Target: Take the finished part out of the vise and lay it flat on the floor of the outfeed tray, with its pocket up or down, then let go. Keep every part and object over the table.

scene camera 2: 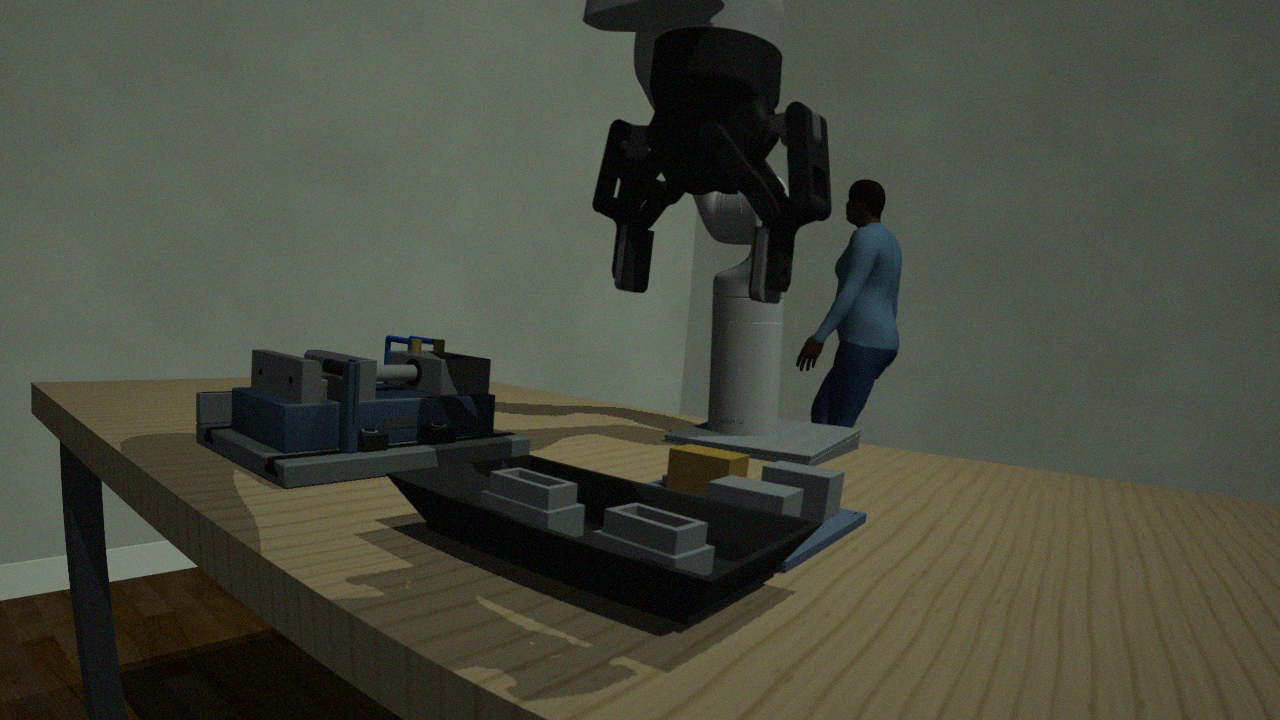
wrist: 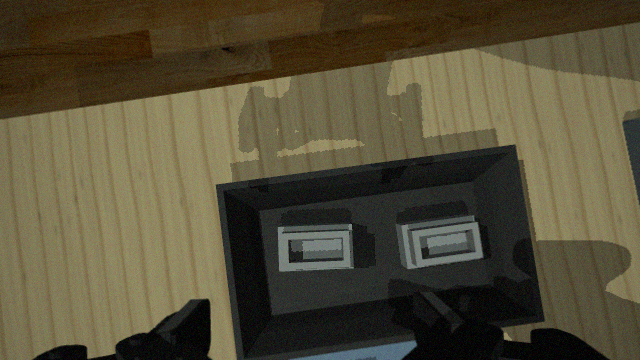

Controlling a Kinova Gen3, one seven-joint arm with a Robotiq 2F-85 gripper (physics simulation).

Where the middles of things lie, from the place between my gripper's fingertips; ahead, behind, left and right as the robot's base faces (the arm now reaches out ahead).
I see my gripper 17 cm past the blue plate point(scene camera 2: 836, 527), 4 cm to the left of it and 17 cm above it.
